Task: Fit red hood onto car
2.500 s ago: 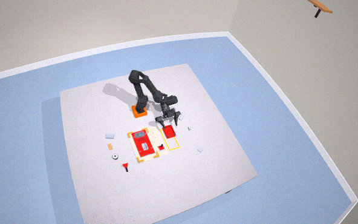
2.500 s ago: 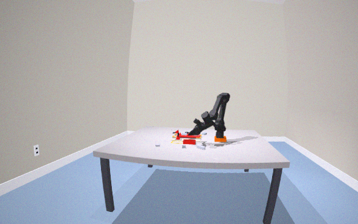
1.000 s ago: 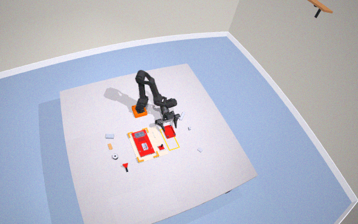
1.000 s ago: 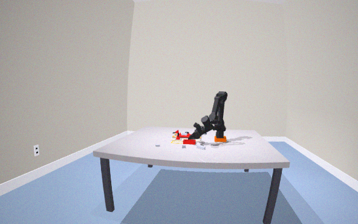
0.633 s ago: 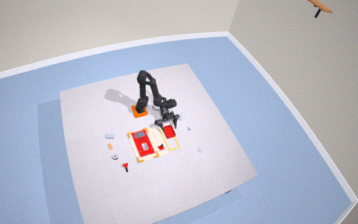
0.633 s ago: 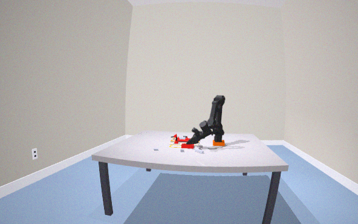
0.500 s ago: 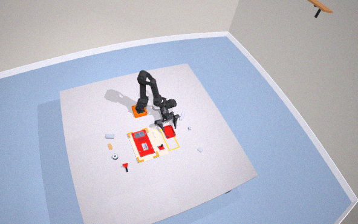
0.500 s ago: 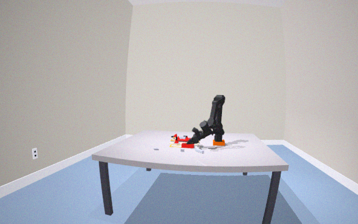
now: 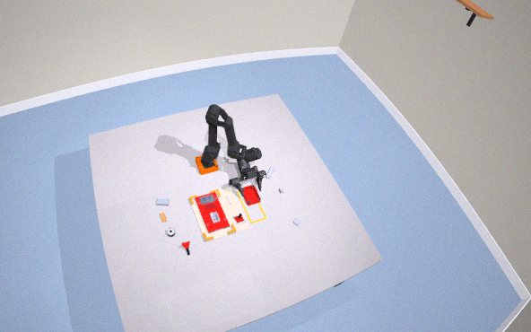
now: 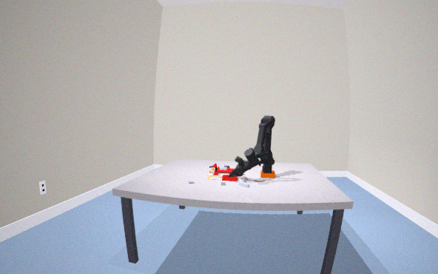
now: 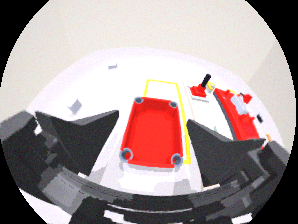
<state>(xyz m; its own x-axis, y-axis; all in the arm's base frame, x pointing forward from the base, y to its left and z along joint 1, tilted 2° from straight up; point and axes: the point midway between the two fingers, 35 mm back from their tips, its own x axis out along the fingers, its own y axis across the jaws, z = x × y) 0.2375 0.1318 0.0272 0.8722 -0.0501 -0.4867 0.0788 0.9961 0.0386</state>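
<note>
My gripper tip is now 10 mm past the red hood and 20 mm above it. The rest, counted from my gripper tip: cream jig board: 30 mm ahead, 210 mm to the right, 20 mm below; wheel: 30 mm ahead, 460 mm to the right, 20 mm below; black stem: 90 mm ahead, 110 mm to the right.
</note>
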